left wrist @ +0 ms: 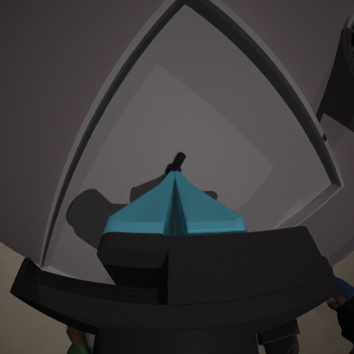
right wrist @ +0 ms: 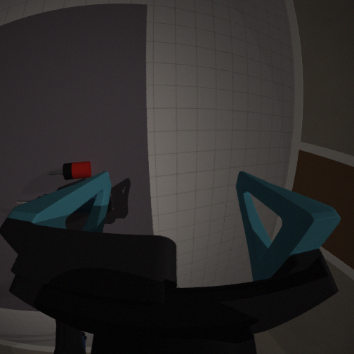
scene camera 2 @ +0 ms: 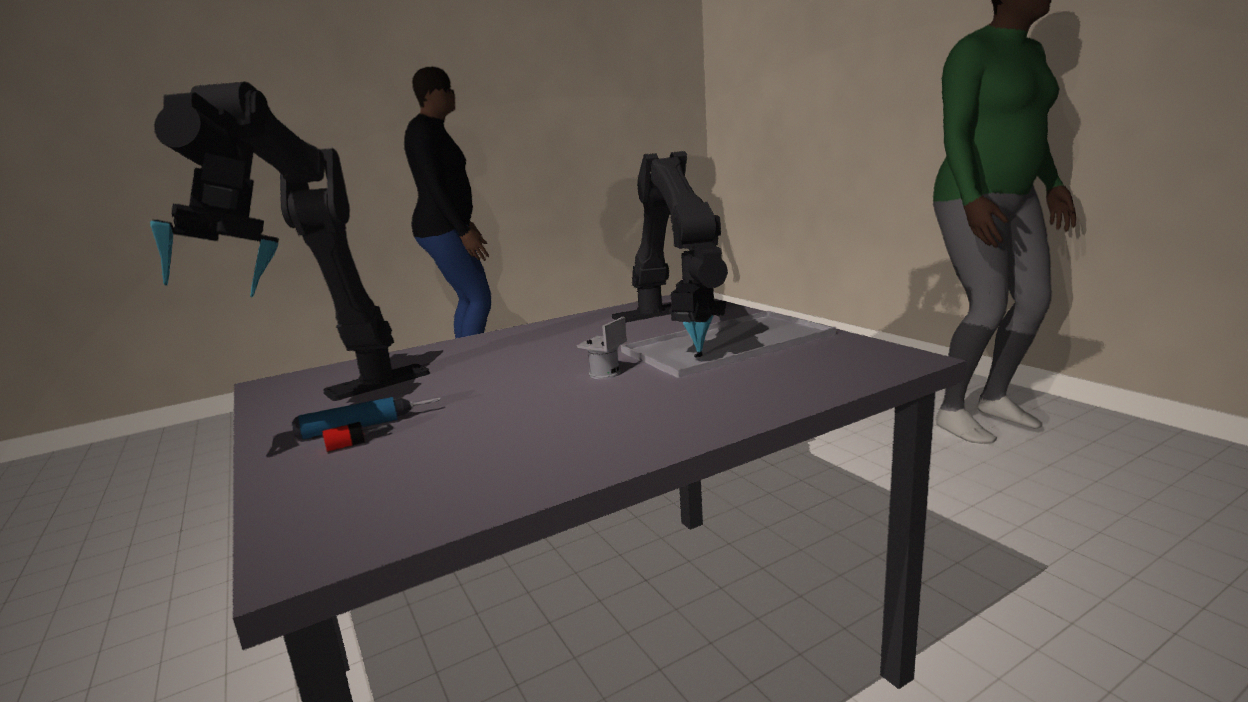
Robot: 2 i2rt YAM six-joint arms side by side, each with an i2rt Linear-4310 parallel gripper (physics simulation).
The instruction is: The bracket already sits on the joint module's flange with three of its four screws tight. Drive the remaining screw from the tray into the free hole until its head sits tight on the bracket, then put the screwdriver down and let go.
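Places are measured from the left arm's base along level axes (x ahead, y left, z up), in millimetres.
Pixels of known places: left gripper, fingertip midpoint: (scene camera 2: 699,351); right gripper, fingertip midpoint: (scene camera 2: 209,290); left arm's base, origin of the base link: (scene camera 2: 650,314); right arm's base, origin of the base link: (scene camera 2: 378,383).
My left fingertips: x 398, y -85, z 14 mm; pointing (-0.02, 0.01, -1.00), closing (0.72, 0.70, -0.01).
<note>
Ahead of a thing's pixels: the offset from my left fingertips to its middle. Level surfaces: height alone.
The loose black screw @(dz -5, dx +5, dy -7 mm) (scene camera 2: 698,354) (left wrist: 178,161) lies on the grey tray (scene camera 2: 680,370) (left wrist: 210,105), tilted in the left wrist view. My left gripper (scene camera 2: 697,351) (left wrist: 174,178) is shut, its tips together right at the screw's head and partly covering it; no gap with the screw between them shows. My right gripper (scene camera 2: 209,289) (right wrist: 173,178) is open and empty, high above the table's left end. The bracket @(dz +68, dx -28, dy -202 mm) (scene camera 2: 614,335) sits on the joint module @(dz +18, dx -28, dy -202 mm) (scene camera 2: 602,364), with dark screw heads on it; the free hole is too small to make out. The blue screwdriver @(dz +6, dx -25, dy -642 mm) (scene camera 2: 349,417) lies at the left.
A red and black handled tool @(dz +3, dx +46, dy -667 mm) (scene camera 2: 342,437) (right wrist: 77,170) lies beside the blue screwdriver on the table @(dz -14 mm) (scene camera 2: 523,454). The joint module stands just left of the tray. Two people (scene camera 2: 438,174) (scene camera 2: 999,122) stand beyond the table.
</note>
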